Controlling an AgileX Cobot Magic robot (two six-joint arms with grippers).
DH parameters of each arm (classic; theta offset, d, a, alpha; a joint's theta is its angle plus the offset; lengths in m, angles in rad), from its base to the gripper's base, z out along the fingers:
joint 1: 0 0.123 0 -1.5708
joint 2: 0.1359 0 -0.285 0
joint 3: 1.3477 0 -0.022 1.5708
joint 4: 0 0.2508 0 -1.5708
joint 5: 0 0 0.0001 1.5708
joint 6: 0 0.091 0 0
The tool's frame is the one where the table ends.
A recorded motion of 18 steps. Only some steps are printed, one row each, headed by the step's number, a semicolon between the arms.
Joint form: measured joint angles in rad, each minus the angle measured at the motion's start. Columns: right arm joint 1, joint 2, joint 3, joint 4, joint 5, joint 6; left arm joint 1, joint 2, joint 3, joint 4, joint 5, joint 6.
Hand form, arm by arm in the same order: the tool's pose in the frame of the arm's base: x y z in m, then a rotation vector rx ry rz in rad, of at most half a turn. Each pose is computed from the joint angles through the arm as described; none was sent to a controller.
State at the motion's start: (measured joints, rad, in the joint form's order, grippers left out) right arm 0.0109 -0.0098 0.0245 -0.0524 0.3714 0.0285; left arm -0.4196 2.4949 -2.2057 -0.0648 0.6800 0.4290
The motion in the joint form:
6: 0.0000 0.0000 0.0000 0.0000 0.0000 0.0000; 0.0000 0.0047 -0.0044 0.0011 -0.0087 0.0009
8: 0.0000 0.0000 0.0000 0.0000 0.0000 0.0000; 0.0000 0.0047 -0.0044 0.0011 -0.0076 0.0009
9: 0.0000 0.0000 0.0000 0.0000 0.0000 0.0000; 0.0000 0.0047 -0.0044 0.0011 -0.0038 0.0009
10: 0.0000 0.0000 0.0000 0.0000 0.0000 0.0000; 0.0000 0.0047 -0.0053 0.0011 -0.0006 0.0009
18: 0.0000 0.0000 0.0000 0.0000 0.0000 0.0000; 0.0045 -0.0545 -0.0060 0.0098 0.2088 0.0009
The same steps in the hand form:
6: 0.0528 -0.0012 0.1721 -0.0161 1.8692 -0.0243; 0.5079 -0.2305 0.1626 0.9673 2.2440 -0.0660
8: 0.0528 -0.0012 0.1721 -0.0161 1.8692 -0.0243; 0.5078 -0.2305 0.1625 0.9678 2.2450 -0.0661
9: 0.0528 -0.0012 0.1721 -0.0161 1.8692 -0.0243; 0.5076 -0.2304 0.1623 0.9695 2.2484 -0.0662
10: 0.0528 -0.0012 0.1721 -0.0161 1.8692 -0.0243; 0.5074 -0.2304 0.1624 0.9705 2.2504 -0.0664
18: 0.0528 -0.0012 0.1721 -0.0161 1.8692 -0.0243; 0.4915 -0.2209 0.1841 1.0390 2.3836 -0.0627

